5 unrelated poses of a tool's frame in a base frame.
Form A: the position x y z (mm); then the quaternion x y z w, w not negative.
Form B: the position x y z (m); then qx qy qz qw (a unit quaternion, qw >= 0). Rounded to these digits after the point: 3 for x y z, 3 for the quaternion.
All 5 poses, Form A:
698, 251, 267, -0.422, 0.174, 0.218, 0.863
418, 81, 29, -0.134, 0.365, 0.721, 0.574
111, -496, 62, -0.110, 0.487, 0.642, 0.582
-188, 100, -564, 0.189, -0.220, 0.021, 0.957
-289, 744, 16, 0.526, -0.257, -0.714, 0.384
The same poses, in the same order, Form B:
0.698, 0.251, 0.267, -0.422, 0.174, 0.218, 0.863
0.418, 0.081, 0.029, -0.134, 0.365, 0.721, 0.574
0.111, -0.496, 0.062, -0.110, 0.487, 0.642, 0.582
-0.188, 0.100, -0.564, 0.189, -0.220, 0.021, 0.957
-0.289, 0.744, 0.016, 0.526, -0.257, -0.714, 0.384

